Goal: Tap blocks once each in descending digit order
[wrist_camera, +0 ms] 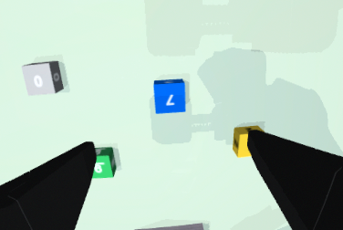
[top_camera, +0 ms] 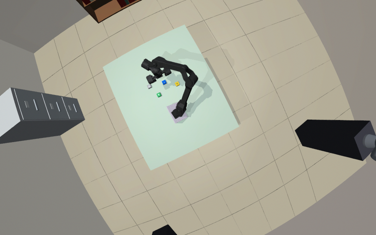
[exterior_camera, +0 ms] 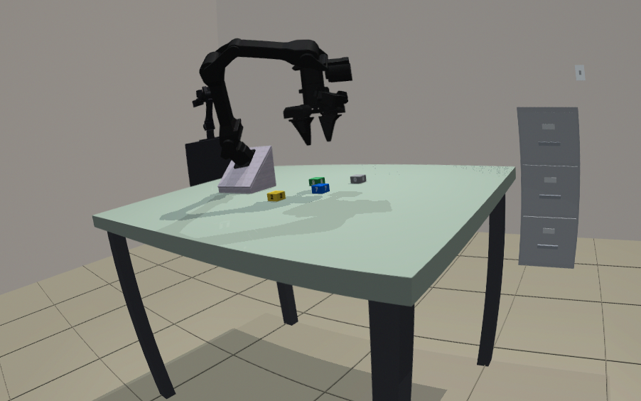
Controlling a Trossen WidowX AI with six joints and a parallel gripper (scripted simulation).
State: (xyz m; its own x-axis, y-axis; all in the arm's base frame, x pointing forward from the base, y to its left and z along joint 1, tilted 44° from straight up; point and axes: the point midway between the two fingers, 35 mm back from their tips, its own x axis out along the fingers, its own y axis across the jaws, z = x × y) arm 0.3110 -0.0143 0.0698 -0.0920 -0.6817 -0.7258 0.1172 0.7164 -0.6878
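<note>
Right now my gripper tip is 80 mm past the green block, 100 mm to the right of it and 110 mm above it. Also, from my gripper tip: grey block marked 0: 40 mm ahead, 130 mm to the left, 110 mm below; then blue block marked 7: 10 mm behind, 110 mm below; then yellow block marked 2: 80 mm behind, 90 mm to the right, 110 mm below.
</note>
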